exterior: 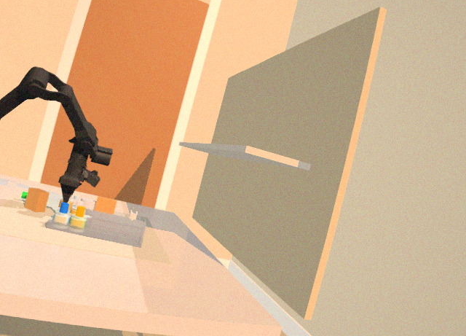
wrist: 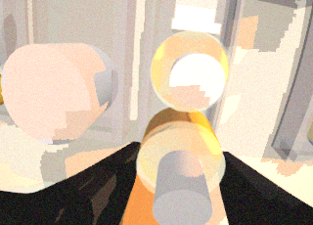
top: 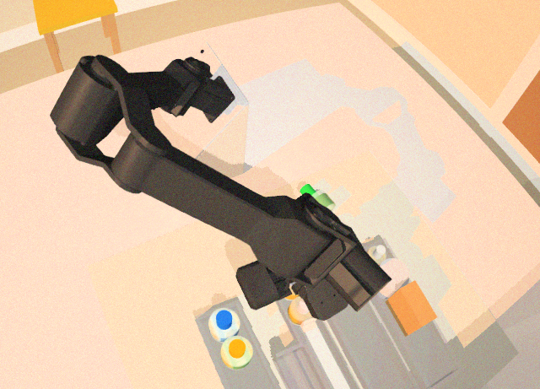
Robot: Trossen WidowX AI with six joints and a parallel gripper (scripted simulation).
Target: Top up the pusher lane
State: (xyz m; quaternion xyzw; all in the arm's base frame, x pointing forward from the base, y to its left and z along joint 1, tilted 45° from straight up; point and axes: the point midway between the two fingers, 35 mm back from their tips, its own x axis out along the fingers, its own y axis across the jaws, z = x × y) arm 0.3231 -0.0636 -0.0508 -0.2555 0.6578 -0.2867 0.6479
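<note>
The grey lane tray is 16 cm ahead of my gripper tip, 4 cm below it and 3 cm to the right of it. Also, from my gripper tip: wall shelf (52 cm ahead, 31 cm above, 2 cm to the left); then white pusher bar (15 cm ahead, 4 cm to the right, 1 cm below).
</note>
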